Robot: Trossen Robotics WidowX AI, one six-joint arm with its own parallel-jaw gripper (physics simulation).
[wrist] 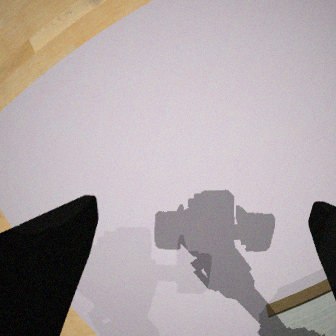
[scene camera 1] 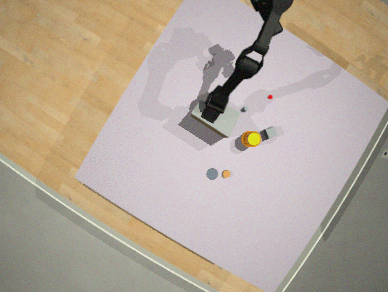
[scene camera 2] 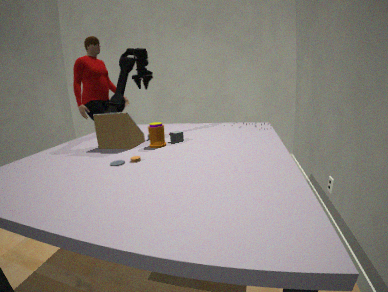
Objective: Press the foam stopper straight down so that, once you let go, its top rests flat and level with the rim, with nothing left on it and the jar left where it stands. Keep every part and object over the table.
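The orange jar [scene camera 1: 245,138] [scene camera 2: 156,136] stands upright on the table. The stopper [scene camera 1: 254,139] [scene camera 2: 156,124] has a yellow top and stands above the jar's rim, with a purple band showing below the yellow in scene camera 2. It looks roughly level; a slight tilt cannot be told. My gripper [scene camera 1: 209,119] [scene camera 2: 142,88] [wrist: 209,211] is open and empty, pointing down. It is high above the table, to the left of the jar in both scene views and apart from it. The jar and stopper do not show in the wrist view.
A large box with a sloping side [scene camera 1: 222,121] [scene camera 2: 117,131] [wrist: 310,316] stands left of the jar. A grey-green block [scene camera 1: 271,132] [scene camera 2: 176,137] stands right of it. A grey disc [scene camera 1: 212,174] [scene camera 2: 117,163], an orange disc [scene camera 1: 226,174] [scene camera 2: 135,159], a small grey object [scene camera 1: 243,109] and a red spot [scene camera 1: 270,97] also show.
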